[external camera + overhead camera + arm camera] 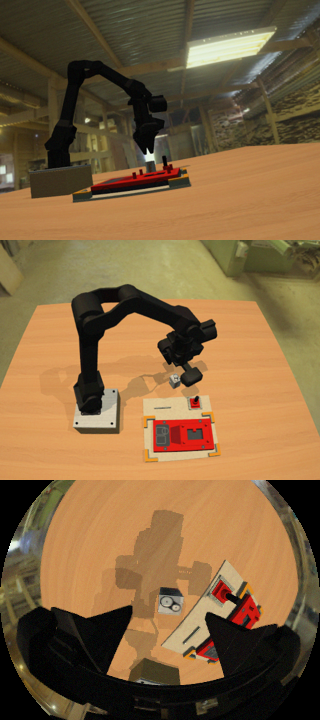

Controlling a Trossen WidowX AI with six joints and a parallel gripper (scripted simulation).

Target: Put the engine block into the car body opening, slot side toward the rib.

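The engine block is 50 mm below my gripper tip and 10 mm behind it.
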